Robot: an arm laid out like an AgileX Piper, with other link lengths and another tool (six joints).
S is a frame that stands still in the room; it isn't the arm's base.
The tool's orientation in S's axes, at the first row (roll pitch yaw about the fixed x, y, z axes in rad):
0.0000, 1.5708, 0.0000
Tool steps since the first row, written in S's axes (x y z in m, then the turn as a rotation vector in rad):
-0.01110, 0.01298, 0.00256, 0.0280, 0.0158, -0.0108
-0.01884, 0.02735, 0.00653, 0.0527, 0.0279, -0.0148
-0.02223, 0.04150, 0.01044, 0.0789, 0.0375, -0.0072
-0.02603, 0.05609, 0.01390, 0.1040, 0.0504, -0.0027
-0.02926, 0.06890, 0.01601, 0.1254, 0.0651, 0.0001
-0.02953, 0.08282, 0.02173, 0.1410, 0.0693, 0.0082
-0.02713, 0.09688, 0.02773, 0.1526, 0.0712, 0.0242
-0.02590, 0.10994, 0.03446, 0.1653, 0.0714, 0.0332
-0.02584, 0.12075, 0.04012, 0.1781, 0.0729, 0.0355
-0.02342, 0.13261, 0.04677, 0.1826, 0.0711, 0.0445
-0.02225, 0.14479, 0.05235, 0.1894, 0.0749, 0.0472
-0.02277, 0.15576, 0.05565, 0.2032, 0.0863, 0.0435
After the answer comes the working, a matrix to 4 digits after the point.
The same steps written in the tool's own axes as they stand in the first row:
-0.00256, 0.01298, -0.01110, 0.0108, 0.0158, 0.0280
-0.00653, 0.02735, -0.01884, 0.0148, 0.0279, 0.0527
-0.01044, 0.04150, -0.02223, 0.0072, 0.0375, 0.0789
-0.01390, 0.05609, -0.02603, 0.0027, 0.0504, 0.1040
-0.01601, 0.06890, -0.02926, -0.0001, 0.0651, 0.1254
-0.02173, 0.08282, -0.02953, -0.0082, 0.0693, 0.1410
-0.02773, 0.09688, -0.02713, -0.0242, 0.0712, 0.1526
-0.03446, 0.10994, -0.02590, -0.0332, 0.0714, 0.1653
-0.04012, 0.12075, -0.02584, -0.0355, 0.0729, 0.1781
-0.04677, 0.13261, -0.02342, -0.0445, 0.0711, 0.1826
-0.05235, 0.14479, -0.02225, -0.0472, 0.0749, 0.1894
-0.05565, 0.15576, -0.02277, -0.0435, 0.0863, 0.2032

The tool's axes in the first row as the columns of a matrix, in S's axes (rounded; the answer above uses it unrounded):
0.0000, 0.0000, 1.0000
0.0000, 1.0000, 0.0000
-1.0000, 0.0000, 0.0000

